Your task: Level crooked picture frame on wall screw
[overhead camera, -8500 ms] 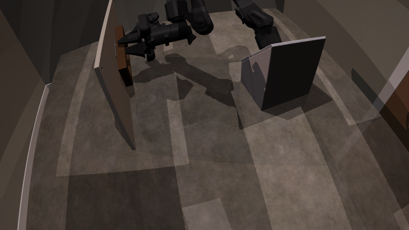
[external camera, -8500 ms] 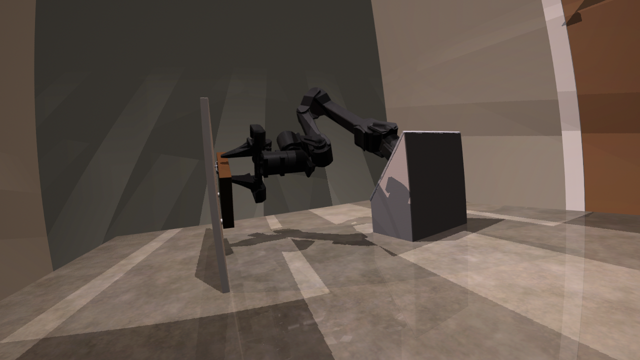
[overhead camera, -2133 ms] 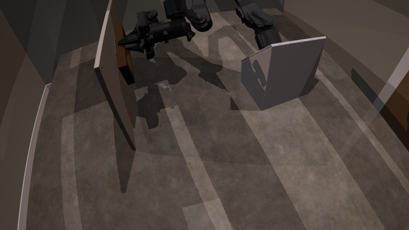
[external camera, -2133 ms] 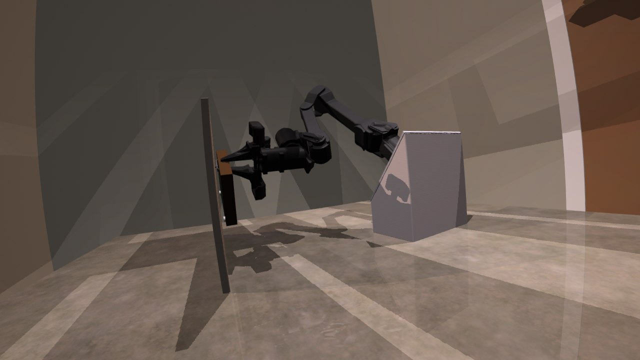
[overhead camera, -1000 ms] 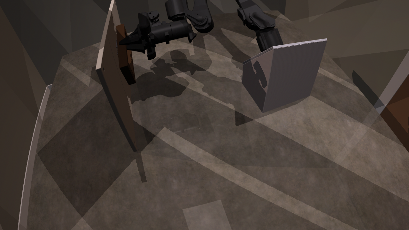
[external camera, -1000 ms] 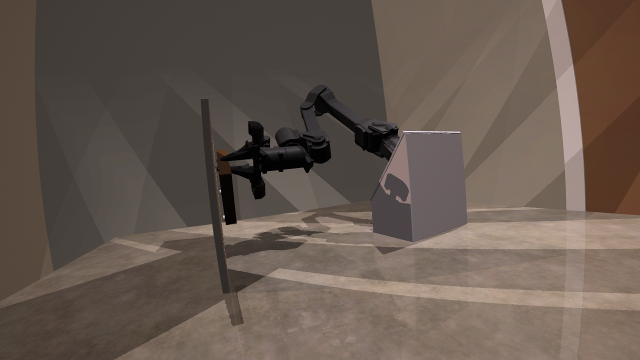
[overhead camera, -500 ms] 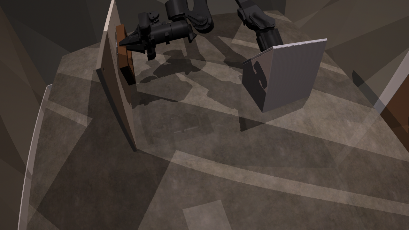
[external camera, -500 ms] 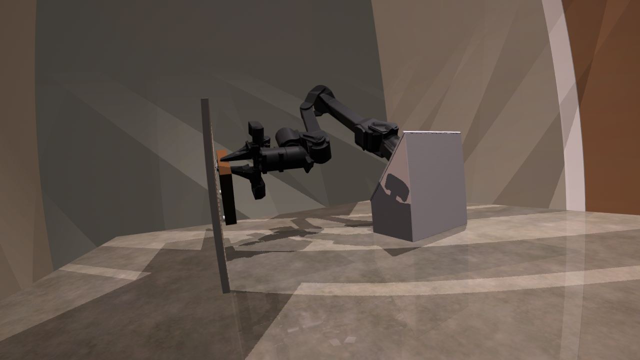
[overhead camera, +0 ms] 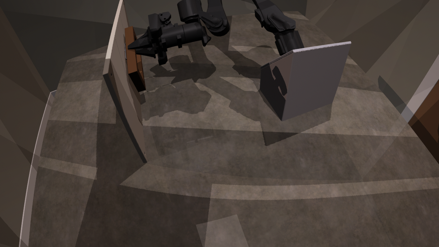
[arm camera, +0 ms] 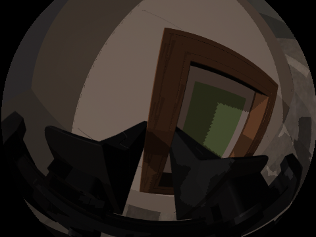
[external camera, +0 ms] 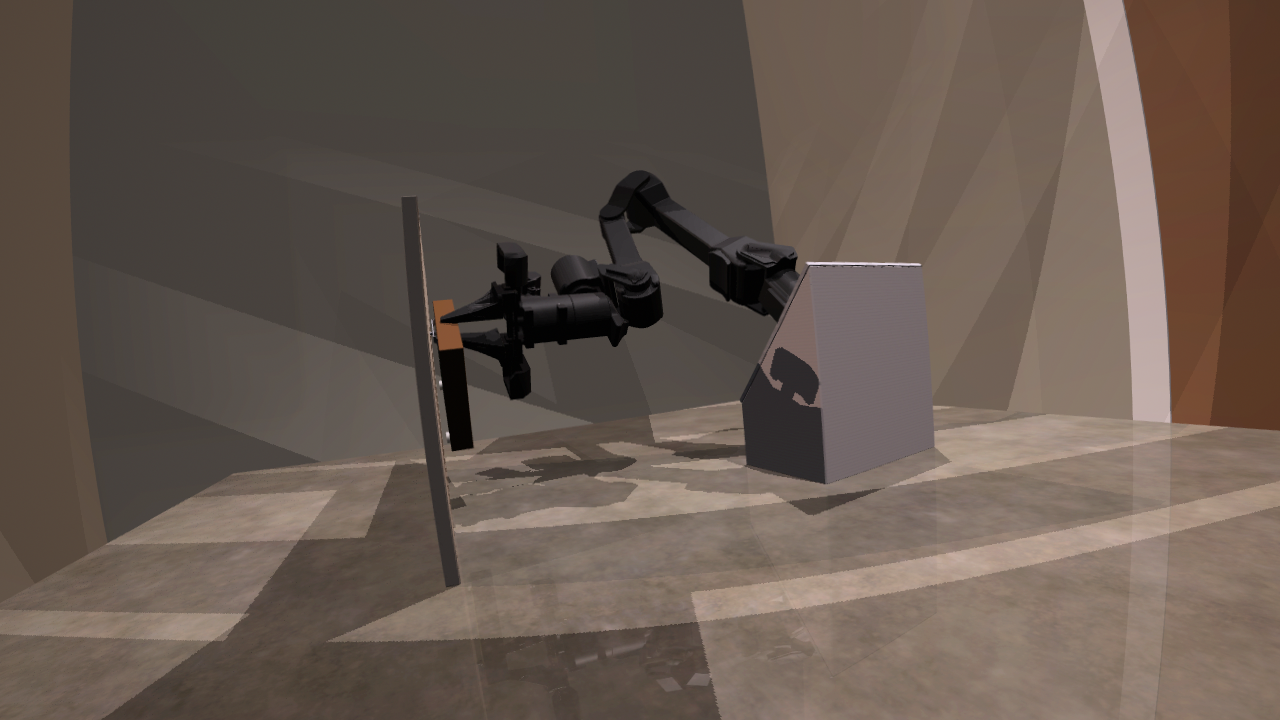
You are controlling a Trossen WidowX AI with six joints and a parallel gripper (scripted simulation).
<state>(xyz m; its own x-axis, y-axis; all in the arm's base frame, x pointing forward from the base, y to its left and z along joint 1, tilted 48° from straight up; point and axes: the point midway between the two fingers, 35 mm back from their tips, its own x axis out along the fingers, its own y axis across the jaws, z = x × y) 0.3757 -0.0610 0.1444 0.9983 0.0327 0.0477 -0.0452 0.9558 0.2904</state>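
Now: gripper tip 20 mm to the left of the brown wooden picture frame and 50 mm above it. Also, from my gripper tip: wall panel (10 mm ahead, 10 mm to the right, 60 mm below).
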